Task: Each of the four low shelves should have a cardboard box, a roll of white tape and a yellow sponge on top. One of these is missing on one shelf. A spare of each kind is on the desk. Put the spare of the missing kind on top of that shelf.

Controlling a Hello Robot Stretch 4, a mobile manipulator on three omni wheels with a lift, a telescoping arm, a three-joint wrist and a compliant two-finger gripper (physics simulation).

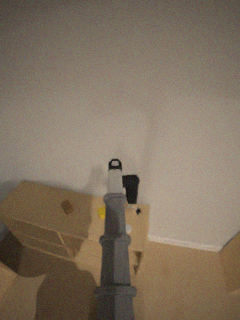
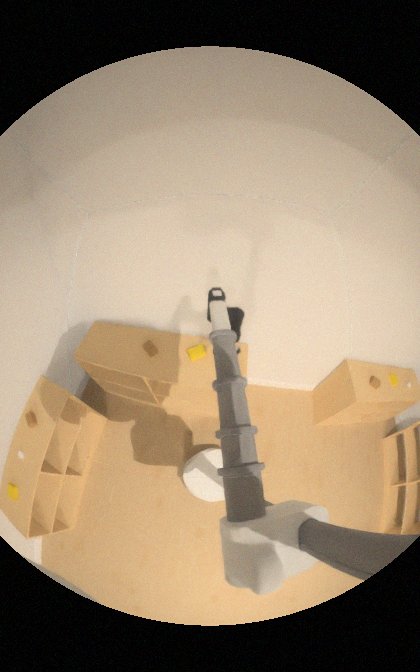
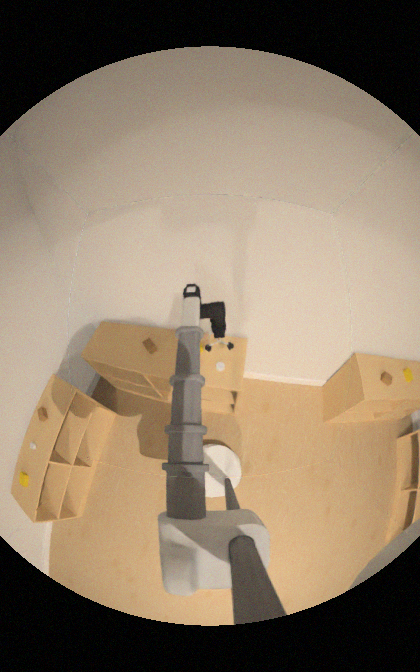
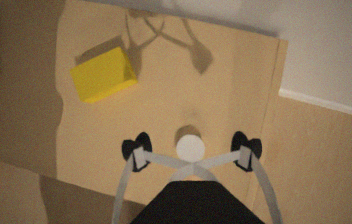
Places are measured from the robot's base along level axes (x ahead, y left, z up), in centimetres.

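Pixels of known places: gripper, between the fingertips: point(image 1: 128, 213) point(image 4: 190, 144).
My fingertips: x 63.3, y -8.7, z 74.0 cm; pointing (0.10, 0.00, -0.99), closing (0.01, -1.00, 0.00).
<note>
Behind a point stands the place of what it marks.
My gripper point(image 3: 219, 346) point(image 4: 190, 144) {z 74.0, x 63.3, y -8.7 cm} is open, its fingertips wide apart, above the right part of the low shelf point(image 1: 37, 197) {z 58.3, x 88.4, y 65.9 cm} point(image 2: 117, 342) point(image 3: 122, 340) point(image 4: 165, 100) {z 58.3, x 69.8, y -4.1 cm} by the wall. A white tape roll point(image 1: 128, 229) {z 60.6, x 59.7, y -9.1 cm} point(image 3: 220, 366) point(image 4: 190, 148) {z 60.7, x 61.1, y -8.7 cm} rests on that shelf top, below the fingers and apart from them. A yellow sponge point(image 1: 101, 212) {z 62.8, x 71.9, y 9.7 cm} point(image 2: 196, 352) point(image 4: 102, 75) {z 62.8, x 73.9, y 6.4 cm} and a cardboard box point(image 1: 67, 206) {z 63.3, x 76.4, y 35.5 cm} point(image 2: 150, 348) point(image 3: 150, 345) also lie on it. The left shelf bears a box point(image 2: 31, 419) point(image 3: 43, 414), tape point(image 2: 20, 454) point(image 3: 33, 445) and sponge point(image 2: 12, 491) point(image 3: 24, 479).
The right-hand shelf bears a box point(image 2: 374, 382) point(image 3: 386, 378), a sponge point(image 2: 393, 379) point(image 3: 408, 374) and tape point(image 2: 409, 384). Another shelf unit is cut off at the right edge, its top hidden. A white round disc point(image 2: 200, 477) point(image 3: 220, 465) is at floor level below the arm. I cannot make out the desk.
</note>
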